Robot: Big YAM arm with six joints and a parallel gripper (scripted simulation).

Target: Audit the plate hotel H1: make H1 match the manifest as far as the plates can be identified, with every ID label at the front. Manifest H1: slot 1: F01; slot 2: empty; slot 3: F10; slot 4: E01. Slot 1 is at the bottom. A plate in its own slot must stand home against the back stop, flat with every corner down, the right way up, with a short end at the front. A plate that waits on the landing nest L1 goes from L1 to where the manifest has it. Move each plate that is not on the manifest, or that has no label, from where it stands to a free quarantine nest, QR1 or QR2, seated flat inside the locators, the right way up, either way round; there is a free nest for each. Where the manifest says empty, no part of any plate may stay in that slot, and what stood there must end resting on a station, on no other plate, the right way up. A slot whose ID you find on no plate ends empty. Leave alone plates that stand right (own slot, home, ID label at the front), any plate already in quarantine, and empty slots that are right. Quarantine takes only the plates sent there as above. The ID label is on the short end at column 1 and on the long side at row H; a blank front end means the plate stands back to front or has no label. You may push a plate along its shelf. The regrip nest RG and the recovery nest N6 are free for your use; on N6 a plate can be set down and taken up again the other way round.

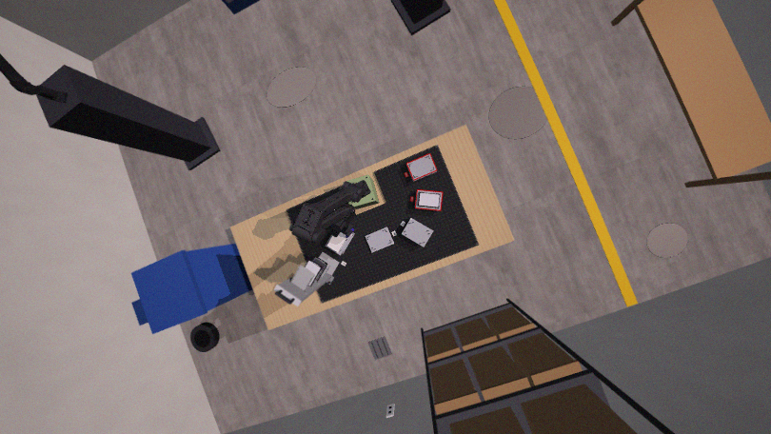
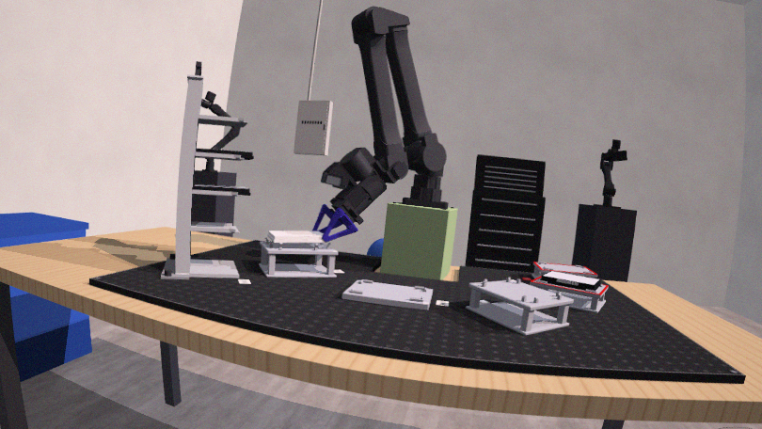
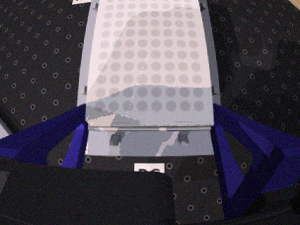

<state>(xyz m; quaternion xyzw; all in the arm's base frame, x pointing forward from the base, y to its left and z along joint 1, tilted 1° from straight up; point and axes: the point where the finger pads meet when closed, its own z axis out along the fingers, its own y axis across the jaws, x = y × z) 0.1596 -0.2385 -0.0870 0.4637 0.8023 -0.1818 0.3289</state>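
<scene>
My gripper is now 30 mm short of the white well plate, 50 mm to the left of it and 10 mm above it. The rest, counted from my hand: RG label 20 mm behind, 40 mm to the left, 90 mm below; then H1 tag 180 mm ahead, 120 mm to the right, 90 mm below; then regrip nest RG 30 mm ahead, 50 mm to the right, 30 mm below.
</scene>
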